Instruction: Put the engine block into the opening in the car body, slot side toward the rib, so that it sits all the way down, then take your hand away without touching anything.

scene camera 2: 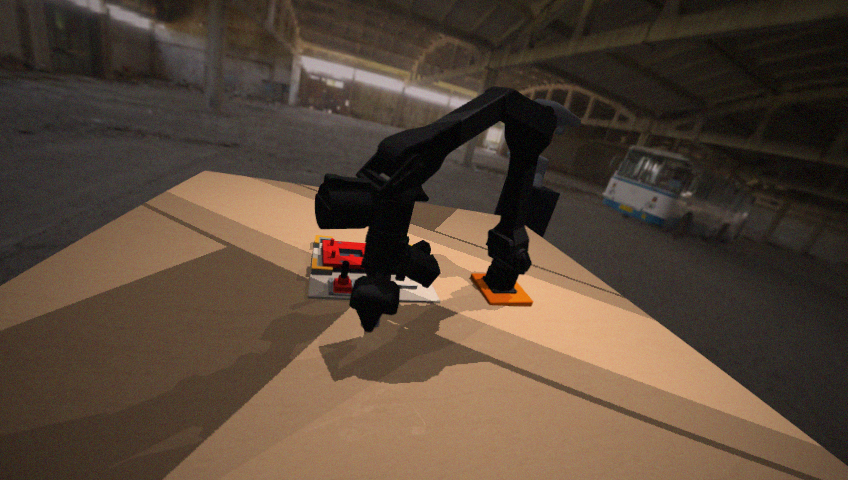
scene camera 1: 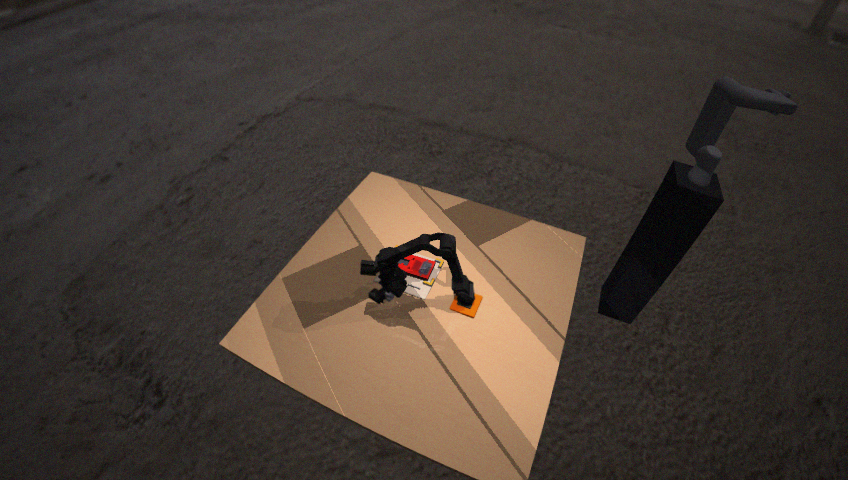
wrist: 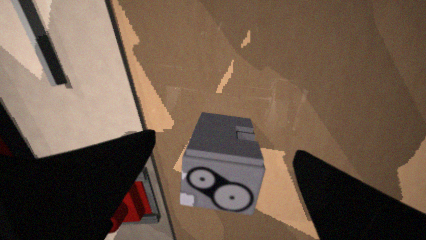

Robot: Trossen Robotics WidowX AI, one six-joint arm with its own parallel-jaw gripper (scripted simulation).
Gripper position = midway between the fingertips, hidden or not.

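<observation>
Scene camera 2 shows my gripper (scene camera 2: 371,313), open and holding nothing. The wrist view shows the gripper (wrist: 223,146) as well, together with an engine block (wrist: 223,167).
</observation>
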